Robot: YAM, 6 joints.
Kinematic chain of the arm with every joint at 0, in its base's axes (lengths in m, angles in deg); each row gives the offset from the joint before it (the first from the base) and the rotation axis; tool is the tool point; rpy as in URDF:
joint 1: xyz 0 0 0.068 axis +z
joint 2: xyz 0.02 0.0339 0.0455 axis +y
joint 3: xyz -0.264 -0.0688 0 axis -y
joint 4: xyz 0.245 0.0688 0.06 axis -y
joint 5: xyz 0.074 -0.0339 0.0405 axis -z
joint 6: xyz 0.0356 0 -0.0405 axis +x
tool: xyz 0 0 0 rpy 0 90 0
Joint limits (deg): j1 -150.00..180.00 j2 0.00..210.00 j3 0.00..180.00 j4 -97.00..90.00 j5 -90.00..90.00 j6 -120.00..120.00
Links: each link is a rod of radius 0.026 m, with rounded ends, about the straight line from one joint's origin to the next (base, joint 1, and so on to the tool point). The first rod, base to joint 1, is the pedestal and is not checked.
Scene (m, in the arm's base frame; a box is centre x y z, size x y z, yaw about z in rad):
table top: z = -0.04
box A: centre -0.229 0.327 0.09 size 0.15 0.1 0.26 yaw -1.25
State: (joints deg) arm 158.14 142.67 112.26 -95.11 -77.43 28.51
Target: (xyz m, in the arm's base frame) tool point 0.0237 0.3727 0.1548
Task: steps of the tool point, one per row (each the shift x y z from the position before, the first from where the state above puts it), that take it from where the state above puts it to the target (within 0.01 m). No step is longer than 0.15 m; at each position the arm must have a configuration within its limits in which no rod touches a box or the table.
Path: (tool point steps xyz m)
1: 0.0352 0.0879 0.0666
2: 0.0619 0.0702 0.0686
3: 0.0804 0.0432 0.0683
4: 0.0783 0.0468 -0.0667
5: 0.0885 0.0151 -0.0620
6: 0.0859 -0.0162 -0.0548

